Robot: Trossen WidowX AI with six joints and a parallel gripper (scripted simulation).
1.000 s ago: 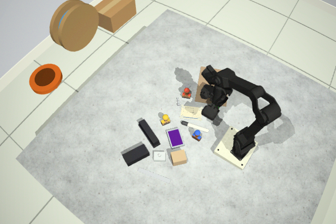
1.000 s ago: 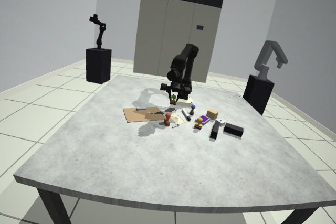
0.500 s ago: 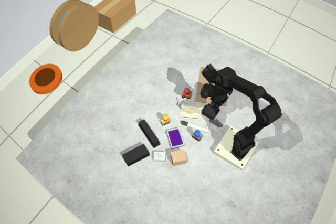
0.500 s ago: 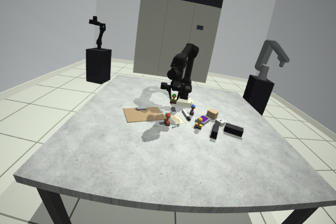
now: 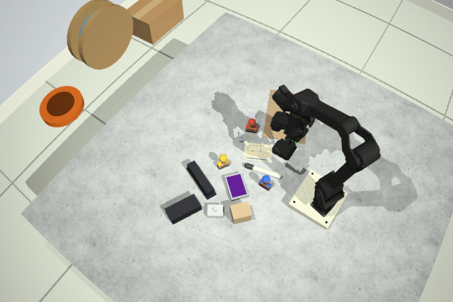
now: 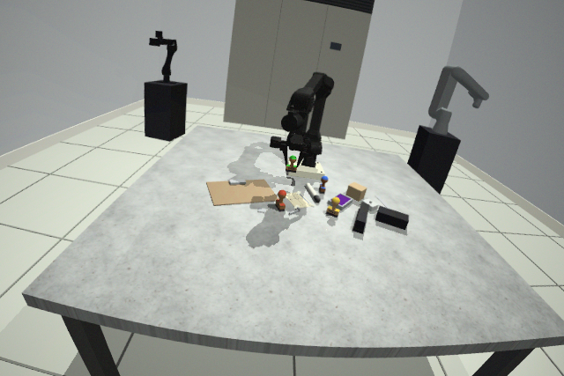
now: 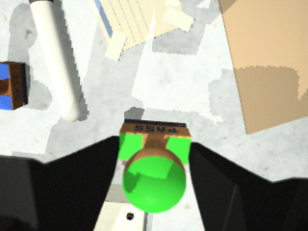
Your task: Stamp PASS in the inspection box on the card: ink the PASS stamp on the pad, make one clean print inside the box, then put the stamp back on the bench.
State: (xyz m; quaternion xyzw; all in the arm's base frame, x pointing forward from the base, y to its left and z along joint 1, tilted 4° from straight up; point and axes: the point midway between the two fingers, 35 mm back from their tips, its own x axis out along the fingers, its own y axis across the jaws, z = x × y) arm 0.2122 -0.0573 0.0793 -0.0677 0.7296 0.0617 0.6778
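Right now the purple ink pad is 21 cm to the left of my gripper tip, 8 cm below it and 5 cm ahead of it. Also, from my gripper tip: white marker 11 cm to the left, 7 cm below, 5 cm ahead; cream card 10 cm ahead, 9 cm below, 5 cm to the left; green pass stamp right at my gripper tip.
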